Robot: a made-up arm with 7 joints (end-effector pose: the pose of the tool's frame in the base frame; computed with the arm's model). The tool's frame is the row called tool.
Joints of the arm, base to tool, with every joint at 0 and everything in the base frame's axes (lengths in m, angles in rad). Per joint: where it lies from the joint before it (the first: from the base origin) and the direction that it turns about. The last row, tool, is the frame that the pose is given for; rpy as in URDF.
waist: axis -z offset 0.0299 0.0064 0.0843
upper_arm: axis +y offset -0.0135 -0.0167 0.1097
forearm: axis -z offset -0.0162 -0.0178 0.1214
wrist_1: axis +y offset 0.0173 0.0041 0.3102
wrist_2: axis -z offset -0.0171 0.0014 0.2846
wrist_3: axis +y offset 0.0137 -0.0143 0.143
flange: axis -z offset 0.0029 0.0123 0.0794
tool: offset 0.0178 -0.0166 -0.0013 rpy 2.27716 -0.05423 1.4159
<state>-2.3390 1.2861 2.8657 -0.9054 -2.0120 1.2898 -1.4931</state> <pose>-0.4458 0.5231 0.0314 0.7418 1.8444 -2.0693</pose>
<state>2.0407 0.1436 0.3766 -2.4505 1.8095 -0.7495 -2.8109</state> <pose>0.2598 0.2003 0.3034 0.5581 0.0738 -1.7757</pose>
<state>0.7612 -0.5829 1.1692 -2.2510 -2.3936 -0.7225 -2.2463</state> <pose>0.0541 0.3732 0.1894 0.0420 -1.6371 1.1803</pose>
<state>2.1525 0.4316 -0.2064 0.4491 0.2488 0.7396 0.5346</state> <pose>-0.2963 -0.4607 0.8525 -1.9813 0.9604 0.6383</pose>
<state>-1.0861 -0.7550 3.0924 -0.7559 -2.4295 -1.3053 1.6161</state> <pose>-0.1473 -0.3289 0.9185 2.2005 -0.5092 1.6881</pose>
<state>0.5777 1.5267 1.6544 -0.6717 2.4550 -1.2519 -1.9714</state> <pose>0.8151 -0.2646 0.2010 0.5885 -0.0848 -2.8438</pose>
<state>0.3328 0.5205 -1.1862 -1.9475 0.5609 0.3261 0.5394</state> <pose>-0.1346 -0.4309 0.4902 -2.1998 -0.0198 -1.9855</pose>
